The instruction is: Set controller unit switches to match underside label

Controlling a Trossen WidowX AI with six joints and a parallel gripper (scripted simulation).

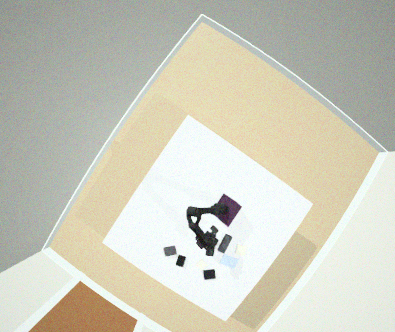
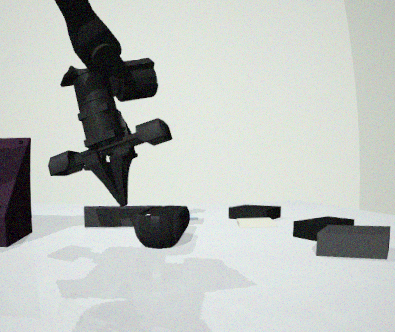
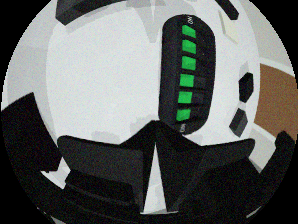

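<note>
Now: the grey block 19 cm to the left of my gripper tip, 4 cm below it and 3 cm behind it. Round my gripper tip: black block (31 cm ahead, 4 cm below, 1 cm to the left); then cream plate (24 cm ahead, 17 cm to the left, 5 cm below); then light blue piece (33 cm to the left, 7 cm ahead, 5 cm below).
</note>
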